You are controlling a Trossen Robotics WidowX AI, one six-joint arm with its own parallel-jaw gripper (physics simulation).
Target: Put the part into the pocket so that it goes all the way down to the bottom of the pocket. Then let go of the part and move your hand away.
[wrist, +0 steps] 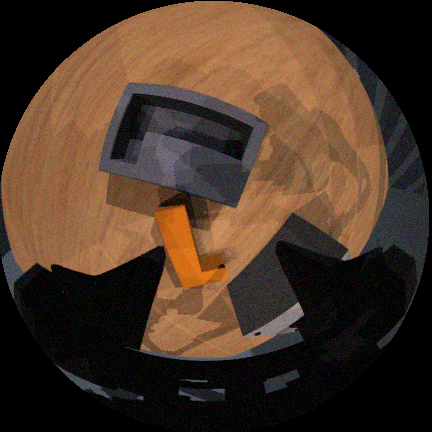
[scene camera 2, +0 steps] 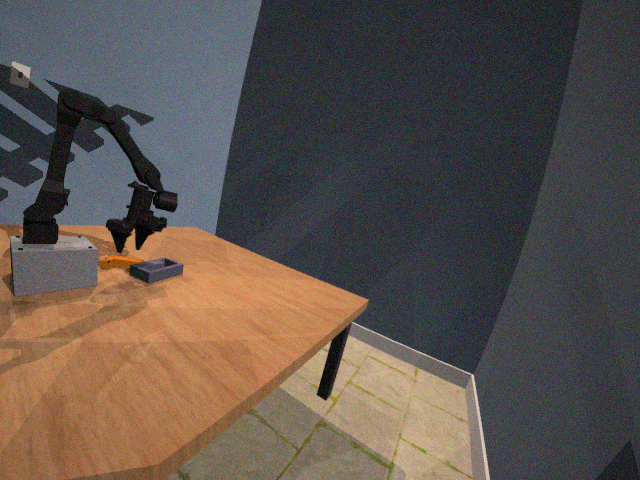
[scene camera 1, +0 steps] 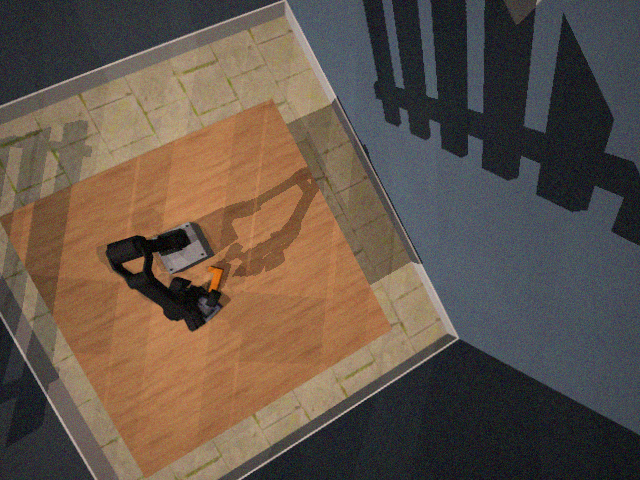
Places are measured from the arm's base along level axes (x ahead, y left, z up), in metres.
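Pixels of known places: gripper, fingertip midpoint: [wrist: 221, 249] [scene camera 2: 128, 251] [scene camera 1: 201, 286]; arm's base at its link origin: [scene camera 2: 39, 241] [scene camera 1: 180, 239].
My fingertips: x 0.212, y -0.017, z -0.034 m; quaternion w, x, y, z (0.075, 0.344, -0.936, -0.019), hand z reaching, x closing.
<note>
For each thing: its top centre in the pictures, then the offset to it from my fingertips. Level surfaces: height alone.
- orange L-shaped piece at its top centre: [wrist: 195, 252] [scene camera 2: 123, 259] [scene camera 1: 212, 279] dz -0.041, dx -0.005, dy +0.036 m
- dark grey-blue block at its top centre: [wrist: 178, 135] [scene camera 2: 158, 264] [scene camera 1: 202, 305] dz -0.035, dx +0.077, dy -0.047 m
- wooden table at its surface level: dz -0.071 m
The part is an orange L-shaped piece [scene camera 1: 216, 277] [scene camera 2: 121, 262] [wrist: 177, 245] lying on the table, outside the pocket. One end of its long arm is close to the pocket block's near wall in the wrist view; its short leg is at the other end. The pocket is a rectangular recess in a dark grey-blue block [scene camera 1: 212, 312] [scene camera 2: 155, 275] [wrist: 210, 185]; its visible floor is bare. My gripper [scene camera 2: 129, 250] [wrist: 221, 249] is open and empty, pointing down above the part, with its fingertips apart. In scene camera 1 the arm hides part of the block and the fingertips.
The grey box under the arm's base [scene camera 1: 191, 258] [scene camera 2: 54, 268] [wrist: 270, 290] stands close to the part, on the side away from the pocket block. The wooden table [scene camera 1: 289, 330] [scene camera 2: 206, 351] carries them, with arm shadows across it. A table edge [scene camera 2: 289, 364] shows in scene camera 2.
</note>
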